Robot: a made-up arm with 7 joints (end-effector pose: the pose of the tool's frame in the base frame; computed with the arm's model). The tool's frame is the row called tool.
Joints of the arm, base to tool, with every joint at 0 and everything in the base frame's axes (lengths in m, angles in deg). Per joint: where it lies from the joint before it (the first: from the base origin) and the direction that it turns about. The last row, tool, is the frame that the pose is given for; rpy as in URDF.
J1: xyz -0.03 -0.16 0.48 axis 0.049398 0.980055 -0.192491
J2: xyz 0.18 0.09 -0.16 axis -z
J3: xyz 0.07 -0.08 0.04 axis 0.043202 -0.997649 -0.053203
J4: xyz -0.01 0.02 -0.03 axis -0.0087 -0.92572 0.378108
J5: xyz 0.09 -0.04 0 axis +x
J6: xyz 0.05 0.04 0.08 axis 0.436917 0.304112 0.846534
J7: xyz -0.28 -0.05 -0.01 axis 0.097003 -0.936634 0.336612
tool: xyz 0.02 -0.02 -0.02 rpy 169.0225 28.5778 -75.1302
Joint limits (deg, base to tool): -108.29..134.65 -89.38..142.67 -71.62..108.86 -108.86..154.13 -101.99..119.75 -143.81..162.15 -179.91..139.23
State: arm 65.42 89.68 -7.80 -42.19 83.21 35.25 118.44
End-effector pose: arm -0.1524 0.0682 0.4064 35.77 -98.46 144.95
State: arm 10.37 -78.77 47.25 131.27 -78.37 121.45 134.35
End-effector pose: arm 0.2132 -0.3167 0.1931 4.52 -129.69 -82.41
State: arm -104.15 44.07 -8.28 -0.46 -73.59 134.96 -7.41
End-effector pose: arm 0.0223 -0.3659 0.8032 157.94 -22.40 -36.05
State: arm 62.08 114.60 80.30 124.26 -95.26 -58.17 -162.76
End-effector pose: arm 0.1109 -0.1575 0.4609 -107.45 79.28 -47.44
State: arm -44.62 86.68 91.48 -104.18 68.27 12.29 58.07
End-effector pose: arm 0.1265 -0.0223 0.3670 28.15 15.04 -56.42
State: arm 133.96 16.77 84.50 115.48 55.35 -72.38 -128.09
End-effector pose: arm -0.5149 -0.0714 0.3711 30.30 -82.25 -126.92
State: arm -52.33 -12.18 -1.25 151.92 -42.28 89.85 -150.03
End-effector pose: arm 0.1435 -0.3806 0.5825 -50.69 124.61 -42.23
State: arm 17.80 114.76 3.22 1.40 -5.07 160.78 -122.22
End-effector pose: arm -0.2703 -0.3268 0.2620 52.09 -20.01 -113.98
